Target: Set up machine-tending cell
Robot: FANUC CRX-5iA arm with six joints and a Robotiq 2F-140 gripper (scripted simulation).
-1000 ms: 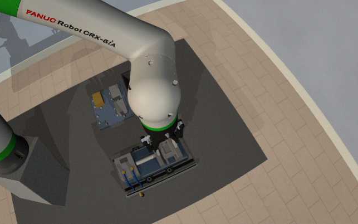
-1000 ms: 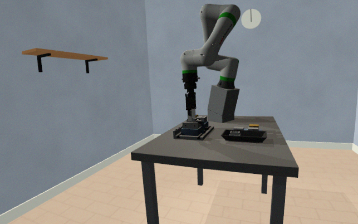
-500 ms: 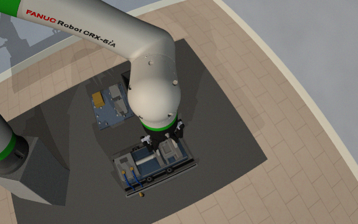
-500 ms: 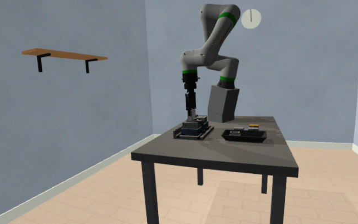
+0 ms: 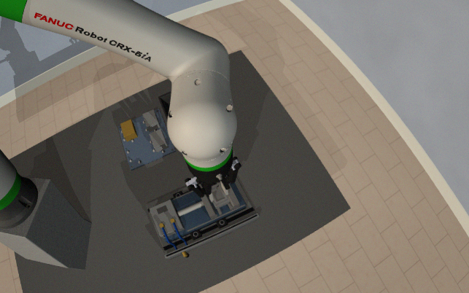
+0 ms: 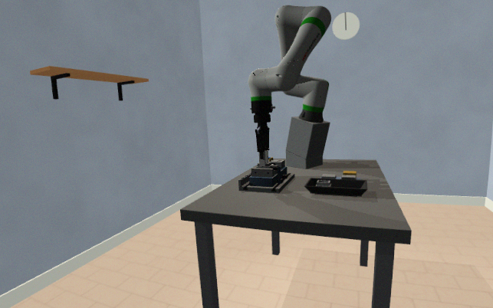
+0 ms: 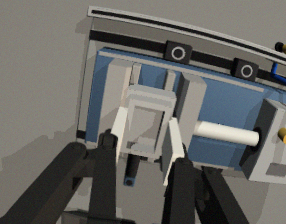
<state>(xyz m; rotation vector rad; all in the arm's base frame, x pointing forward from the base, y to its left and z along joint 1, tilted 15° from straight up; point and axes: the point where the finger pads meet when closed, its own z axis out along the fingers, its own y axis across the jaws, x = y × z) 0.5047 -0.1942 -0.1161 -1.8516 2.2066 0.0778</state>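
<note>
The white rod is 9 cm behind my hand, 2 cm to the left of it and 6 cm below it. Round my hand: brass blank: 13 cm behind, 40 cm to the left, 11 cm below; then vise: 7 cm behind, 1 cm to the left, 10 cm below.
</note>
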